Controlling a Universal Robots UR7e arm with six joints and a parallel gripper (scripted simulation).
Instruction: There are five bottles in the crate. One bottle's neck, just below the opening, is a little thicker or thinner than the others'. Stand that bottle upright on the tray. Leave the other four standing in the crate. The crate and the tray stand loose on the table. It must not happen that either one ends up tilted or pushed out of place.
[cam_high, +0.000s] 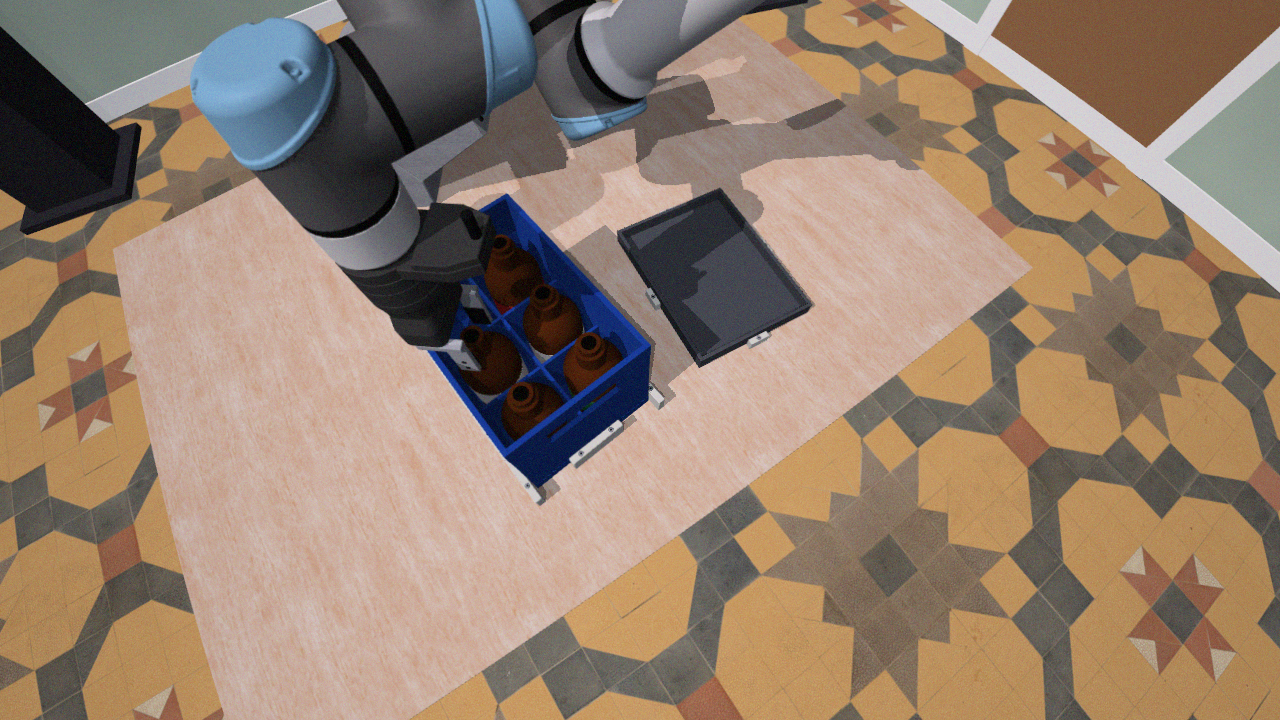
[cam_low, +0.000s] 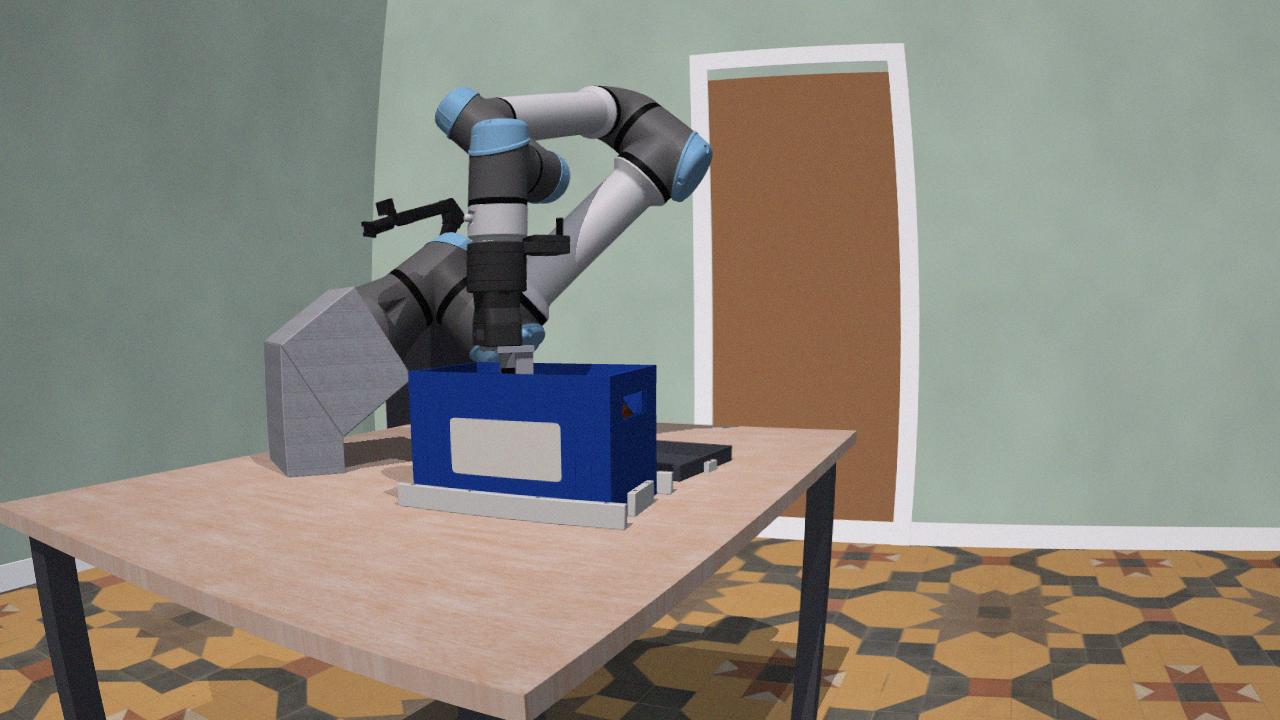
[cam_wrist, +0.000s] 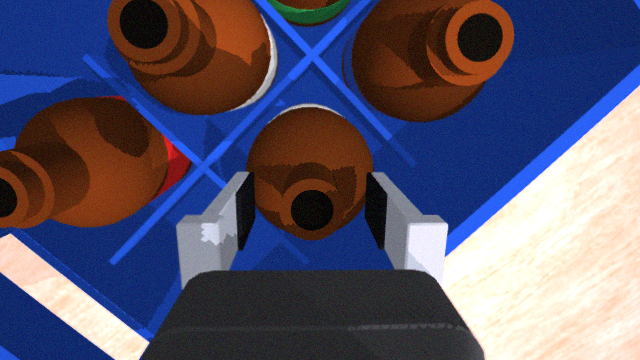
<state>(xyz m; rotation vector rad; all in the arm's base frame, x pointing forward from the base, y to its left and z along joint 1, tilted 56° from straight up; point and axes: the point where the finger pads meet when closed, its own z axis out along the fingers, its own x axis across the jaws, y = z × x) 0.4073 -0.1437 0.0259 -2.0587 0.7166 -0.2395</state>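
Now: hand 10 mm past the blue crate, 40 mm to the right of it and 80 mm above it. From my hand the other things lie so: glass bottle: 110 mm behind, 60 mm to the left, 70 mm below; dark tray: 70 mm behind, 340 mm to the left, 150 mm below.
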